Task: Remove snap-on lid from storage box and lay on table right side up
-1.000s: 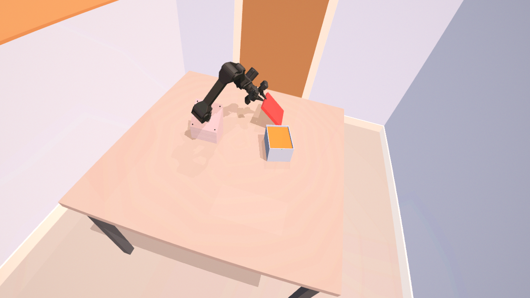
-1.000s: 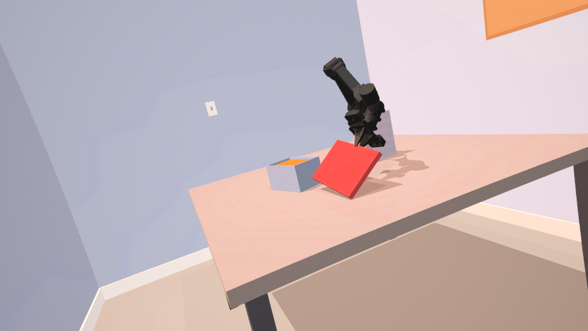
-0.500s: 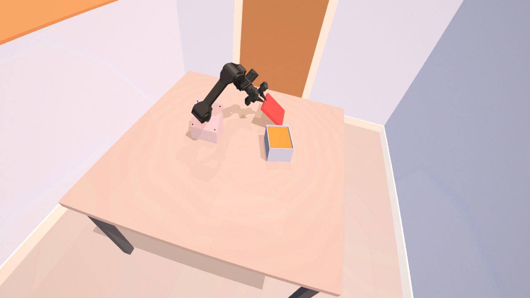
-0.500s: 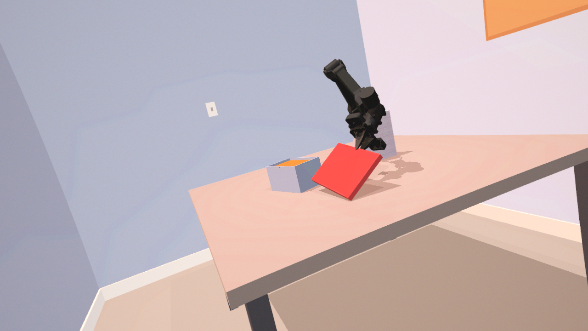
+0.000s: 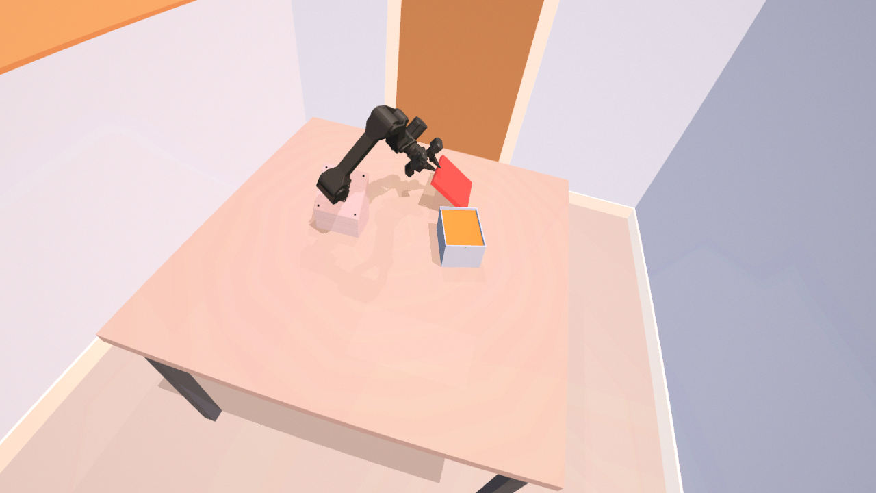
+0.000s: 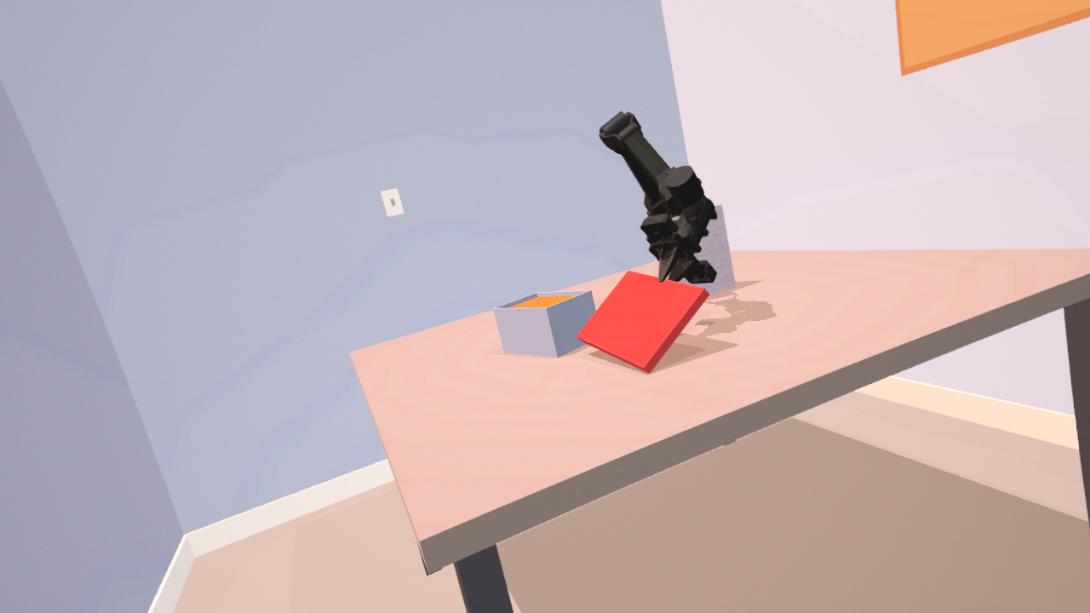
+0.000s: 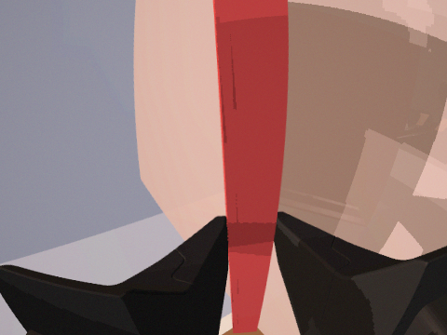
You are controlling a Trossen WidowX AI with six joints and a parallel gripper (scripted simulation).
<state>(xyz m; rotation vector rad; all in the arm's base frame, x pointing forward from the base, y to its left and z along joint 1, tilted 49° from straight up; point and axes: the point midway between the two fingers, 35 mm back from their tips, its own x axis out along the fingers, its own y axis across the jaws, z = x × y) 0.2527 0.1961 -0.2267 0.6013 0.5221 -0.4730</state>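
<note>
Now: the red lid 7 cm ahead of my gripper tip and 4 cm below it. Round my gripper tip: grey storage box: 16 cm ahead, 27 cm to the right, 6 cm below.
</note>
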